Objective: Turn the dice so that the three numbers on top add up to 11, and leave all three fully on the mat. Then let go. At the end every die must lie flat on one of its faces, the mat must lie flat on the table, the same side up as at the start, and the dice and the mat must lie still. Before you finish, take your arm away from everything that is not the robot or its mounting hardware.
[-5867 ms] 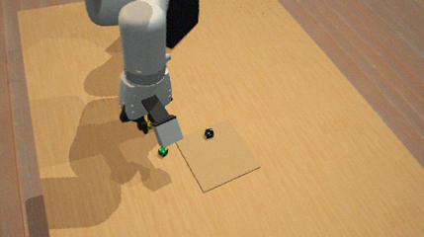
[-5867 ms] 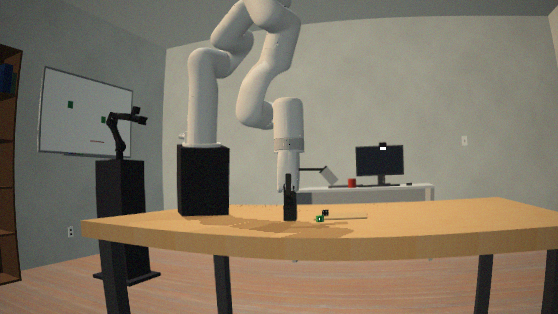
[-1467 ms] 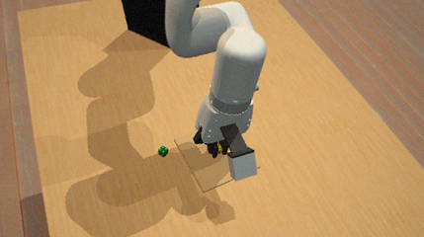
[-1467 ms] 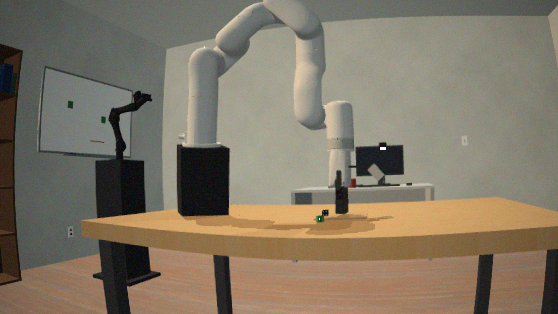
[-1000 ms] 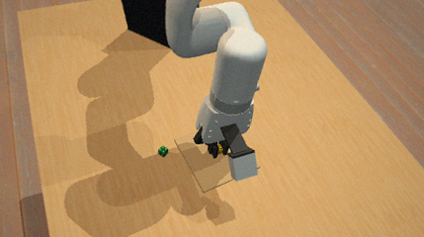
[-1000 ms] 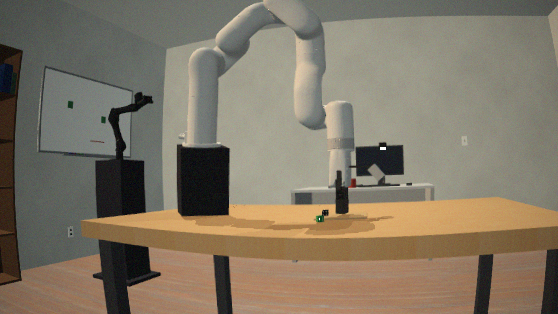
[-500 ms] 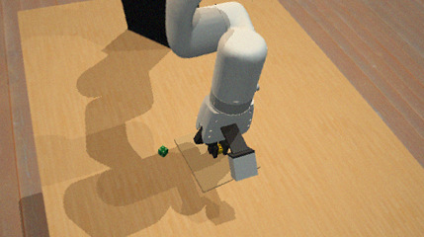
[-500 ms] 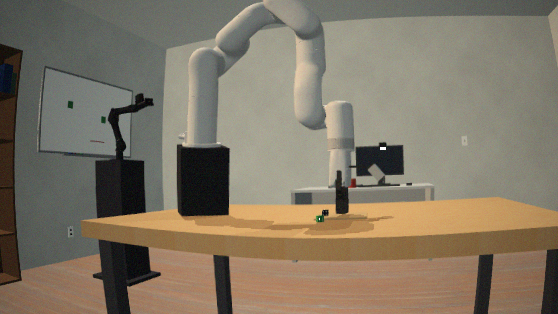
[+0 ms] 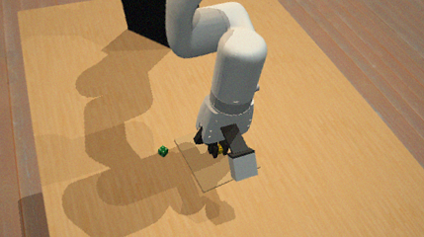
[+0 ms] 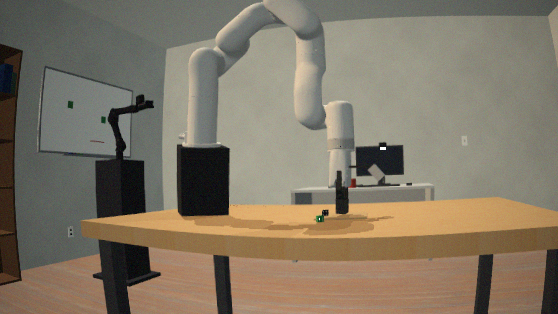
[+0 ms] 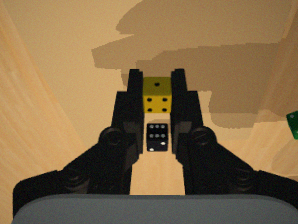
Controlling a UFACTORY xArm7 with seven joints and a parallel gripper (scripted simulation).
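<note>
Now: the yellow die 1 cm below my hand. Also, from my hand: black die 5 cm behind, 2 cm below; then green die 11 cm to the right, 4 cm behind, 2 cm below; then tan mat 3 cm below.
</note>
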